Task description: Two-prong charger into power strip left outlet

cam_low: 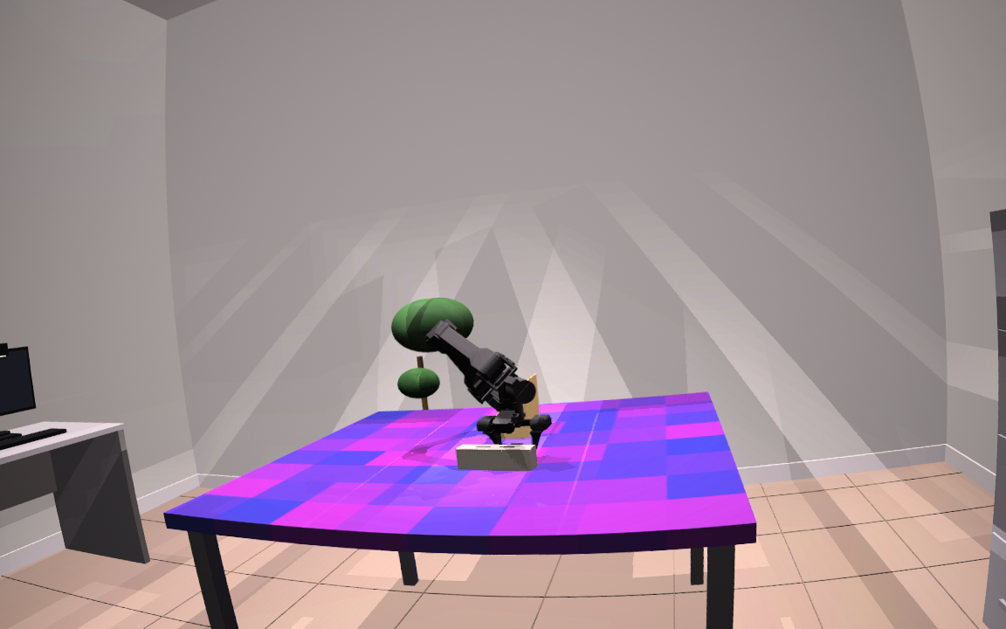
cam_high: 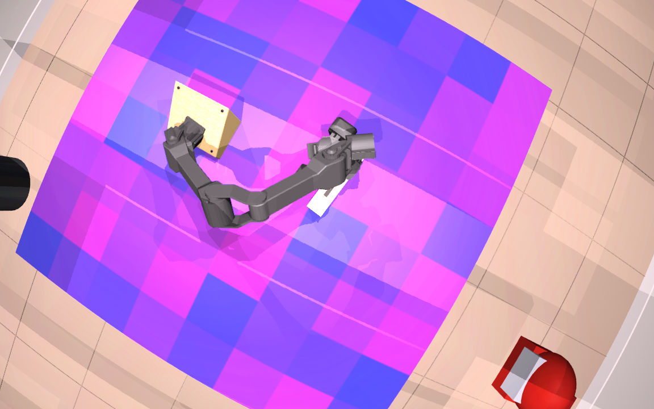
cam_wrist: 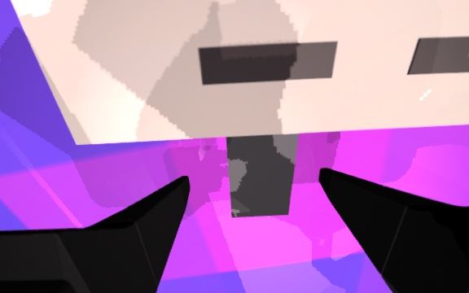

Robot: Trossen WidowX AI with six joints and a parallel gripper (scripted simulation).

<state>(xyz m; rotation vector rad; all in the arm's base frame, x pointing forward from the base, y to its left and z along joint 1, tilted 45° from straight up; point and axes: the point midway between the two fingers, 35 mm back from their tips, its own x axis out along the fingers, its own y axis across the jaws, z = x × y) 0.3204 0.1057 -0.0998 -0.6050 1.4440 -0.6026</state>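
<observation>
Now: gripper tip 4 cm short of the two-prong charger and 1 cm below it.
</observation>
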